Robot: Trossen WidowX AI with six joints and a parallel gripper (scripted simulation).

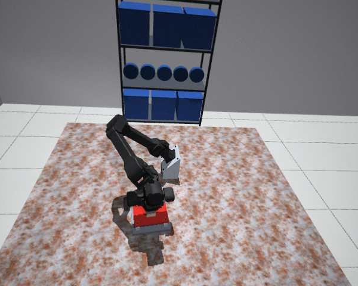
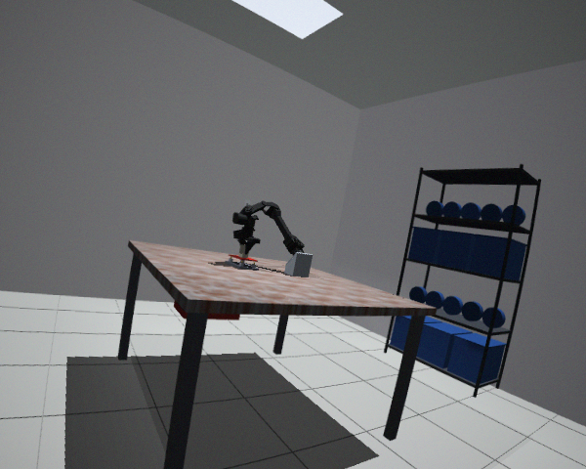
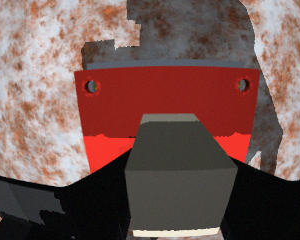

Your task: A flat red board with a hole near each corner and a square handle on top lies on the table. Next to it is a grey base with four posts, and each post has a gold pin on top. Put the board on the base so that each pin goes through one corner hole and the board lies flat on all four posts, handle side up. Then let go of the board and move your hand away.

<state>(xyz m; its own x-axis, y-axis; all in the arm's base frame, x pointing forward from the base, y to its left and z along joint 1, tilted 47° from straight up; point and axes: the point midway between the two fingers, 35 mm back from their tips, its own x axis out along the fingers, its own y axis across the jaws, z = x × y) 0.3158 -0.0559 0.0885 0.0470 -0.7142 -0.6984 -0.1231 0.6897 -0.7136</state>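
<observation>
My gripper tip is now 7 cm above the grey base. Also, from my gripper tip: red board (1 cm below).
</observation>
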